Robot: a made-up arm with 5 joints.
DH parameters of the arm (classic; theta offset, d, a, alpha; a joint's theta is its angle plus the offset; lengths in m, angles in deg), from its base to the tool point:
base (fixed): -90 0.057 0 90
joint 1: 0 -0.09 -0.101 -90
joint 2: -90 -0.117 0.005 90
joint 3: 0 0.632 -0.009 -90
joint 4: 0 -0.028 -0.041 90
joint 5: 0 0.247 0.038 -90
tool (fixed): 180 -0.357 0 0
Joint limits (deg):
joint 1: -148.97..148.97
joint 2: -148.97..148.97
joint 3: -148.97..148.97
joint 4: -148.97..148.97
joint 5: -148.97..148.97
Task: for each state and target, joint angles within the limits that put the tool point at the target. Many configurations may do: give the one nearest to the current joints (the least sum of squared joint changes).
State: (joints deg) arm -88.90 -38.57 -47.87 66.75 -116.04
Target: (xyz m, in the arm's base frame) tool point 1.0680 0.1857 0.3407
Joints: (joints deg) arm -76.28 -95.27 -47.97 82.88 -141.40
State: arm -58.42 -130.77 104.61 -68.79 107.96
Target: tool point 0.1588 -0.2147 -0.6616
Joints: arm -48.46 -148.97 77.51 -98.46 148.97
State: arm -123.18 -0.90 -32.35 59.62 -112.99
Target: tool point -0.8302 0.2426 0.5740
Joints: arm -87.23 48.53 -40.58 96.94 -118.47
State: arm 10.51 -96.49 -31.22 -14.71 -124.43
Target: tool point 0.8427 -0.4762 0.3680
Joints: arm 23.07 -117.99 -28.02 15.97 -113.68
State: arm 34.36 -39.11 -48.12 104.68 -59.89
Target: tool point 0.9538 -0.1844 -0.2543
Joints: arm 39.21 -68.10 -95.10 101.18 -33.01
